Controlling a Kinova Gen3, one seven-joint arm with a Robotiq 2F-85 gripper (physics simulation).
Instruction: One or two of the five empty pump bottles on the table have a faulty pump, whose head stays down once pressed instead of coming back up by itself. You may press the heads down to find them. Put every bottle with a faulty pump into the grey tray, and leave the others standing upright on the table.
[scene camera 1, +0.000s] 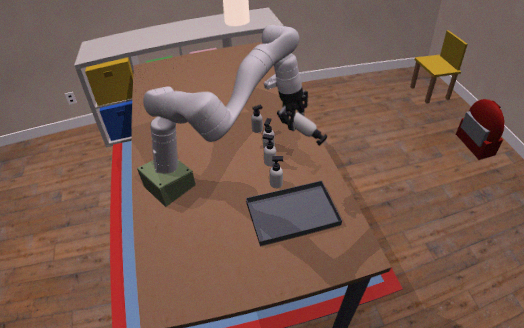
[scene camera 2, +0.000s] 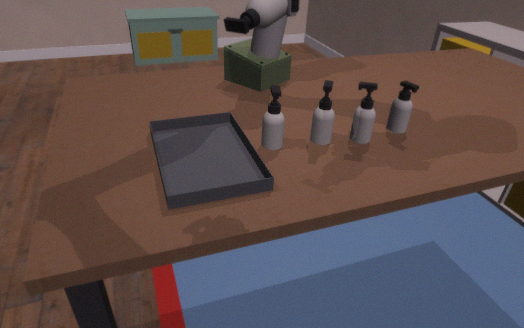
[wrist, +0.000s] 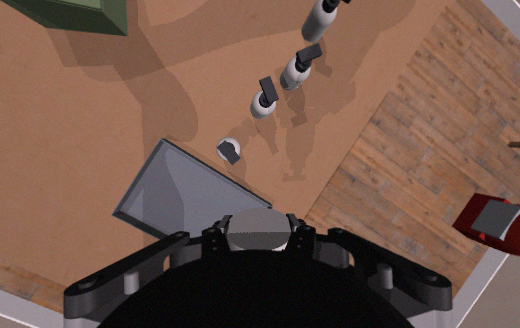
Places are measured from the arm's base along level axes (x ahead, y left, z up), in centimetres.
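Where they show: gripper, between the fingertips: (scene camera 1: 297, 125) (scene camera 2: 278, 15) (wrist: 259, 225); arm's base, origin of its link: (scene camera 1: 166, 166) (scene camera 2: 264, 52).
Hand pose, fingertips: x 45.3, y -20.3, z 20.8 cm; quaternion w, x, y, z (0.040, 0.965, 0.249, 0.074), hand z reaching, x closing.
Things, the pixels of their centre, and the offset from my fingertips. Level surfaces: height alone.
- white pump bottle, middle of its body: (wrist: 259, 287) (scene camera 2: 260, 12) (scene camera 1: 309, 129) dx +2.2, dy -4.5, dz +1.2 cm
- grey tray, middle of its body: (scene camera 2: 204, 152) (wrist: 197, 208) (scene camera 1: 293, 211) dx -6.2, dy -12.5, dz -28.5 cm
- farthest, middle of its body: (scene camera 2: 401, 106) (wrist: 323, 13) (scene camera 1: 256, 118) dx -1.6, dy +37.7, dz -23.8 cm
- table, height of its surface: dz -30.0 cm
My gripper (scene camera 1: 293, 116) (wrist: 259, 225) is shut on the body of a white pump bottle (scene camera 1: 305, 124) (scene camera 2: 269, 9) (wrist: 258, 237), held tilted high above the table, its black head pointing down and outward. Four white bottles stand upright in a row: one (scene camera 1: 276, 178) (scene camera 2: 272, 132) (wrist: 235, 145) beside the grey tray (scene camera 1: 255, 223) (scene camera 2: 220, 194) (wrist: 138, 176), a second (scene camera 1: 270, 156) (scene camera 2: 322, 127) (wrist: 260, 108), a third (scene camera 1: 268, 133) (scene camera 2: 362, 126) and the farthest (scene camera 1: 256, 123) (scene camera 2: 398, 117) (wrist: 317, 22). The first three heads stand raised on stems; the farthest head sits close to its collar. The tray is empty.
The green robot base (scene camera 1: 166, 186) (scene camera 2: 257, 70) stands on the table (scene camera 1: 200, 280) (scene camera 2: 400, 170). A grey shelf unit (scene camera 1: 175, 37) is beyond the table's far end. A yellow chair (scene camera 1: 438, 65) and a red backpack (scene camera 1: 480, 127) are on the floor beside it.
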